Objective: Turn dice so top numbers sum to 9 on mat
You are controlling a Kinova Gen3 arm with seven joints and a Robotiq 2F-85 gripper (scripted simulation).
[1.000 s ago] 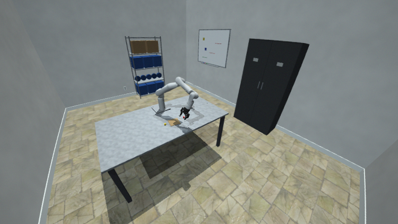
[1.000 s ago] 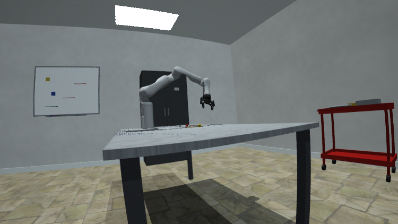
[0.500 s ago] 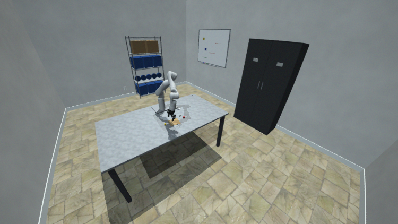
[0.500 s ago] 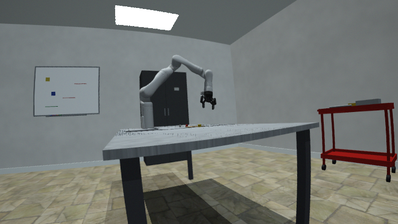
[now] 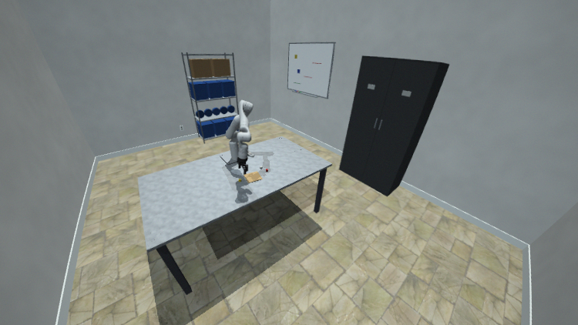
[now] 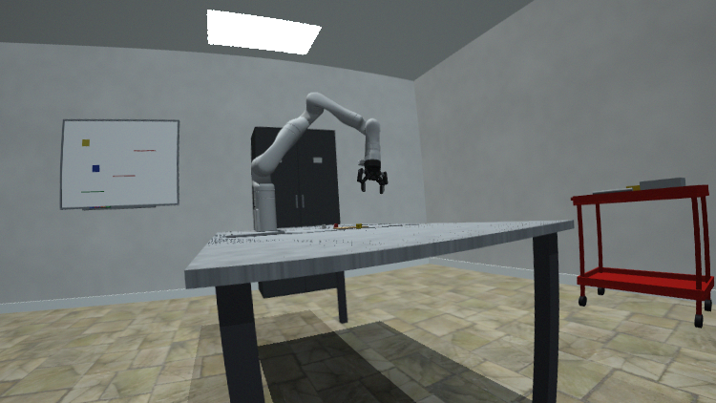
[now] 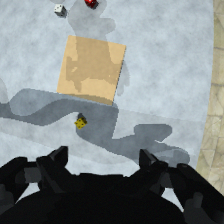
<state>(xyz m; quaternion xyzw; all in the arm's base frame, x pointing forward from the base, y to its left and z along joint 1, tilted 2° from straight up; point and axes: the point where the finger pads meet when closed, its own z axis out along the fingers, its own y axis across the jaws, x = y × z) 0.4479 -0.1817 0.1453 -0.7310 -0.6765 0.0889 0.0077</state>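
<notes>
Right now my hand is 150 mm above the yellow die, 80 mm past it and 10 mm to the right of it. From my hand the other things lie so: red die 300 mm to the left, 150 mm below, 50 mm behind; tan mat 160 mm below, 130 mm to the left, 50 mm behind; white die 280 mm to the left, 150 mm below, 120 mm behind.
</notes>
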